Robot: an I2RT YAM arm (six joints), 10 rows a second.
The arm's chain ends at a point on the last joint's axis. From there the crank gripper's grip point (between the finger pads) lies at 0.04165 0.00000 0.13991 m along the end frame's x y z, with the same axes.
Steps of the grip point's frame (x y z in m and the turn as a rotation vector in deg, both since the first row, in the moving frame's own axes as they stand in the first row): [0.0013, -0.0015, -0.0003, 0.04, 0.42, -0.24]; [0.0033, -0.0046, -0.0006, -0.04, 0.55, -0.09]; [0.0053, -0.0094, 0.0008, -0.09, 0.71, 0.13]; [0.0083, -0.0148, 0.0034, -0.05, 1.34, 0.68]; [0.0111, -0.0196, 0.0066, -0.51, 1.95, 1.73]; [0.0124, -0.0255, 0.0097, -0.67, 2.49, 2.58]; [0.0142, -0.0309, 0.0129, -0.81, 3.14, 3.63]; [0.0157, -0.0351, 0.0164, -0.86, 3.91, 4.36]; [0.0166, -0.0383, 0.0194, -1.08, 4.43, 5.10]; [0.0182, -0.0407, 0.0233, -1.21, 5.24, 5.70]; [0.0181, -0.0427, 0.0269, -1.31, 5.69, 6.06]
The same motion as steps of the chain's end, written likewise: [0.0003, -0.0012, 0.0000, 0.04, 0.42, -0.24]; [0.0020, -0.0046, -0.0002, -0.04, 0.55, -0.09]; [0.0036, -0.0097, 0.0013, -0.09, 0.71, 0.13]; [0.0050, -0.0154, 0.0044, -0.05, 1.34, 0.68]; [0.0064, -0.0222, 0.0081, -0.51, 1.95, 1.73]; [0.0064, -0.0291, 0.0117, -0.67, 2.49, 2.58]; [0.0068, -0.0357, 0.0154, -0.81, 3.14, 3.63]; [0.0065, -0.0407, 0.0196, -0.86, 3.91, 4.36]; [0.0062, -0.0451, 0.0231, -1.08, 4.43, 5.10]; [0.0060, -0.0484, 0.0278, -1.21, 5.24, 5.70]; [0.0049, -0.0510, 0.0318, -1.31, 5.69, 6.06]
